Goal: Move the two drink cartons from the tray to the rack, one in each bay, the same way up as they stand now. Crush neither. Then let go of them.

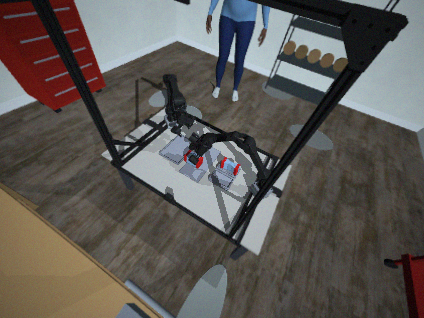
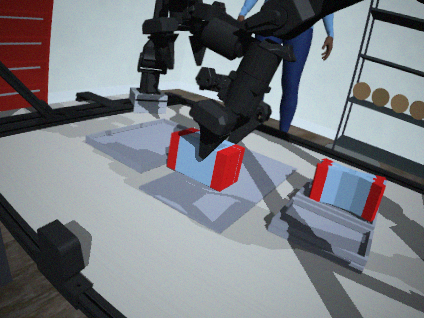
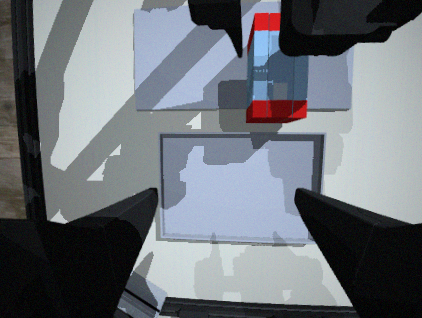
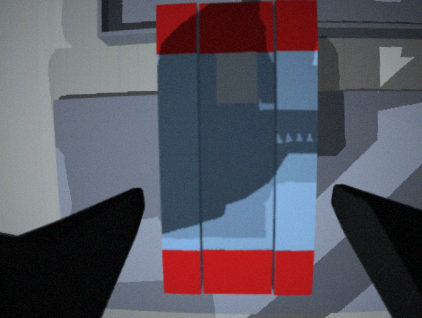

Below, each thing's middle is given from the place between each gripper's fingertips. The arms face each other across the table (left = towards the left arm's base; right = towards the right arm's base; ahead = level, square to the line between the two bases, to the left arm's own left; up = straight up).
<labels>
My left gripper is now 170 mm above the shallow tray [image 2: 144,146], 30 mm to the right of it and 30 mm past it. Round my left hand: flat grey mat [image 2: 259,175]: 180 mm below, 170 mm to the right, 10 mm ahead.
Right now the flat grey mat is 50 mm below my right hand, 40 mm ahead of it and 10 mm to the right of it. Also, from my right hand: shallow tray (190 mm to the left, 50 mm below).
</labels>
